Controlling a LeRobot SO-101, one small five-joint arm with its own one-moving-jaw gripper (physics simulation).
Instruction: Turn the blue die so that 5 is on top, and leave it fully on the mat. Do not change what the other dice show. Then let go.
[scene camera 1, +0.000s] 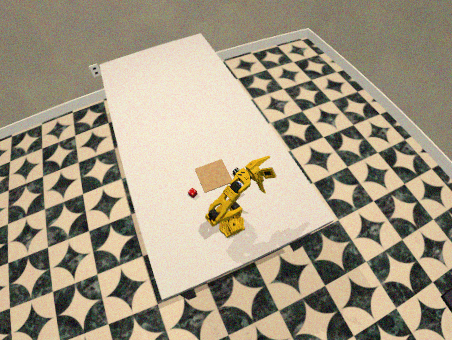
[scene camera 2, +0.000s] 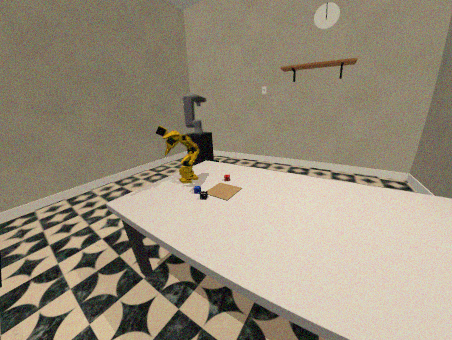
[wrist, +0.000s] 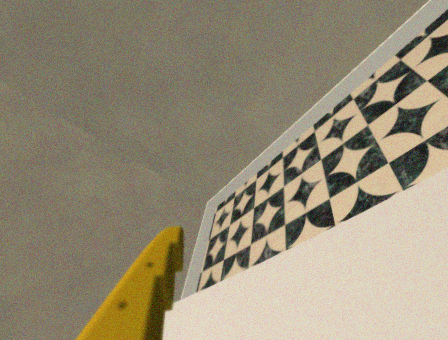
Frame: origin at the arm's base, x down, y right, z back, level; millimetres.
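Seen in the pictures: hand, tool point: (scene camera 1: 269, 157) (scene camera 2: 163, 138) (wrist: 182, 242); arm's base, link origin: (scene camera 1: 229, 221) (scene camera 2: 191, 180).
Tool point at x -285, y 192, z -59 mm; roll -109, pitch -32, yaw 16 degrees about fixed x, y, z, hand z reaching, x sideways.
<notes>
Offsets run from my tool point to a thing's top centre. Level surfaces: height alone.
The blue die @[dz -77, dx +255, dy -94 mm] (scene camera 2: 197, 189) is small and sits on the table, off the mat, between the arm's base and the black die in scene camera 2. Its face values are too small to read, and the arm hides it in scene camera 1. The tan square mat @[dz -184, dx +281, dy -167 mm] (scene camera 1: 212, 175) (scene camera 2: 224, 191) lies flat with no die on it. My gripper (scene camera 1: 267, 174) (scene camera 2: 167, 147) is fully open and empty, raised above the table and away from the dice. In the wrist view one notched yellow jaw (wrist: 145, 290) shows; the dice and the mat do not show there.
A black die @[dz -143, dx +255, dy -64 mm] (scene camera 1: 235, 171) (scene camera 2: 203, 195) sits close to the blue die, beside the mat. A red die @[dz -130, dx +255, dy -290 mm] (scene camera 1: 192, 192) (scene camera 2: 227, 177) sits off the mat's other side. The white table @[dx +285 mm] (scene camera 1: 165, 110) (scene camera 2: 310, 240) (wrist: 310, 295) has its edge below the gripper's side in scene camera 1.
</notes>
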